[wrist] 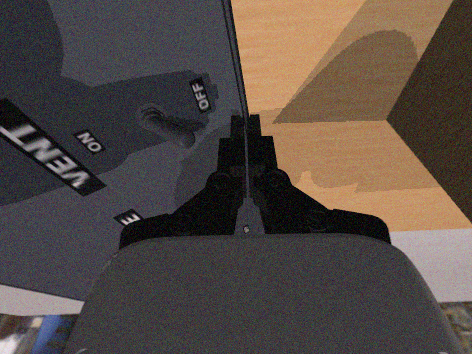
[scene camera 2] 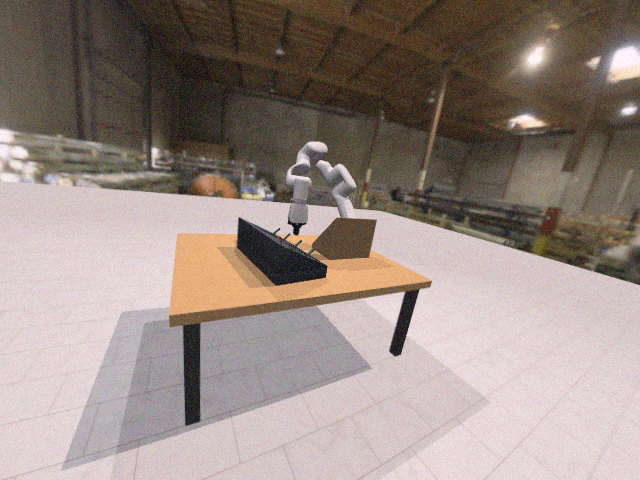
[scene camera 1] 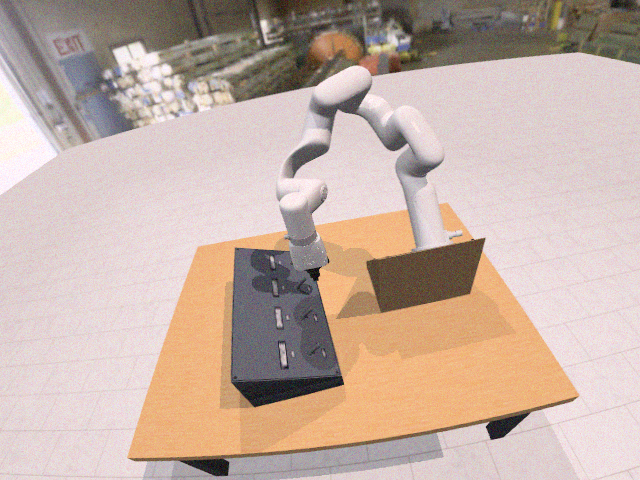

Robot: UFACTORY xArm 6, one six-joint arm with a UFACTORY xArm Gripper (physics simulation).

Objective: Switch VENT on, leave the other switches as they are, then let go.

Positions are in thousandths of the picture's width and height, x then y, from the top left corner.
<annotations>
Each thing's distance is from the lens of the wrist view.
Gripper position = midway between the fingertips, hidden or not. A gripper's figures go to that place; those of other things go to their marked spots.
my gripper (wrist: 520, 380): 0.13 m
dark sloped switch panel (wrist: 183, 468): 0.19 m
</annotations>
